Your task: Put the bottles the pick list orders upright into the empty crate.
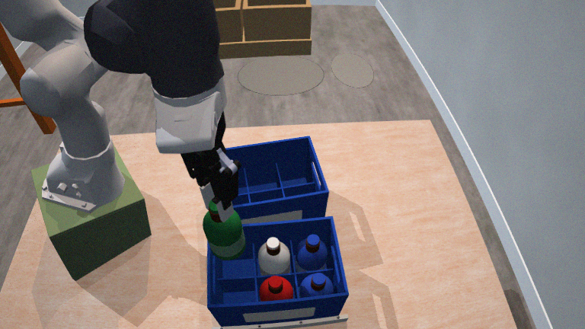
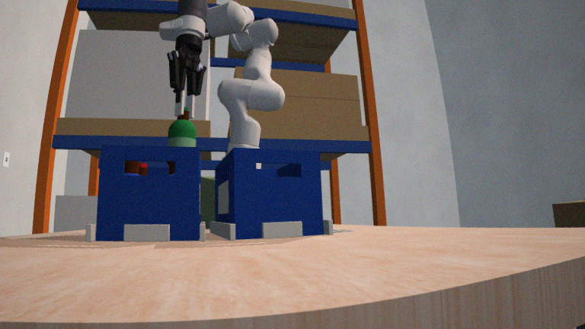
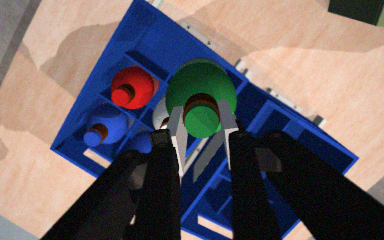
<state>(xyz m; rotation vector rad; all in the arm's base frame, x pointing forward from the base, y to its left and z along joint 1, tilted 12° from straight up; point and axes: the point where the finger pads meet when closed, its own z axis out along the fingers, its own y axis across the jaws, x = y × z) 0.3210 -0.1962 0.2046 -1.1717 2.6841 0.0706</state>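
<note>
My gripper is now 80 mm above the green-labelled bottle. Round my hand: red bottle (90 mm ahead, 80 mm to the right, 250 mm below); blue bottle (180 mm ahead, 10 mm to the left, 250 mm below); white bottle (90 mm ahead, 10 mm to the left, 250 mm below).
</note>
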